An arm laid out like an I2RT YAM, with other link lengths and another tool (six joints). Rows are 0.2 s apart.
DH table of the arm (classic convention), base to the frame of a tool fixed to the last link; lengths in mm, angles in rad. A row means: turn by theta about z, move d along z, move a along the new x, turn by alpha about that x. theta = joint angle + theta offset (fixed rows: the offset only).
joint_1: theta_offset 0, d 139.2, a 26.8, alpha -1.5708
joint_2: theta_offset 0, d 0, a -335.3, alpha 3.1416
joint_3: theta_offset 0.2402, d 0, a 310.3, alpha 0
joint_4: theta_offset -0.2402, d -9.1, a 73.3, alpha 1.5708
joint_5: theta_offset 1.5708, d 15.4, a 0, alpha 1.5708
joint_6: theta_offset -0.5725, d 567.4, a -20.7, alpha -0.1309
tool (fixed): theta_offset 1.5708, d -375.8, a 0, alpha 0
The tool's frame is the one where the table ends.
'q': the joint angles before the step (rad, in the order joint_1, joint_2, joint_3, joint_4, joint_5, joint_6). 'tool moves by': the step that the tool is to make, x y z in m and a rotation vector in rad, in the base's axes. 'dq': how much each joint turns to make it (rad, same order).
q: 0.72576 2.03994 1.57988 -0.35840 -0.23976 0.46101
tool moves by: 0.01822 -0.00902 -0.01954 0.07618 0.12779 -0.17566
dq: -0.00877 0.01756 -0.04539 0.06944 0.01144 0.22470
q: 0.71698 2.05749 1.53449 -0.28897 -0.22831 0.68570
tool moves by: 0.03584 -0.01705 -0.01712 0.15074 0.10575 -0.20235
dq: -0.03585 0.02977 -0.06561 0.17053 -0.00916 0.25446
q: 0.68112 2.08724 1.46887 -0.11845 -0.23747 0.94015
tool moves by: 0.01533 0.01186 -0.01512 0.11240 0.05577 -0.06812
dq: 0.00306 0.06256 0.00038 0.12551 -0.02518 0.14381
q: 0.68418 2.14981 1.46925 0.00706 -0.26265 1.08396
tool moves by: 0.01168 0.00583 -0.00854 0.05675 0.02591 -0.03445
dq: -0.00191 0.04271 0.01525 0.06180 -0.01107 0.07019
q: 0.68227 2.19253 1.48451 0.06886 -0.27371 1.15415
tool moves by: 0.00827 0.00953 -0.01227 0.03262 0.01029 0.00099
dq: -0.00038 0.05189 0.02826 0.04347 -0.01983 0.02595
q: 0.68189 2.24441 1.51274 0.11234 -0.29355 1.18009
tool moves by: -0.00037 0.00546 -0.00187 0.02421 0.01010 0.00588
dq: 0.00304 0.01335 0.00494 0.02177 -0.01678 0.01984
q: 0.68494 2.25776 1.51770 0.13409 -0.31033 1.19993
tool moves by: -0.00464 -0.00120 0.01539 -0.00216 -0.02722 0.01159
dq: 0.00190 -0.03243 -0.01336 -0.00610 0.00267 -0.02213
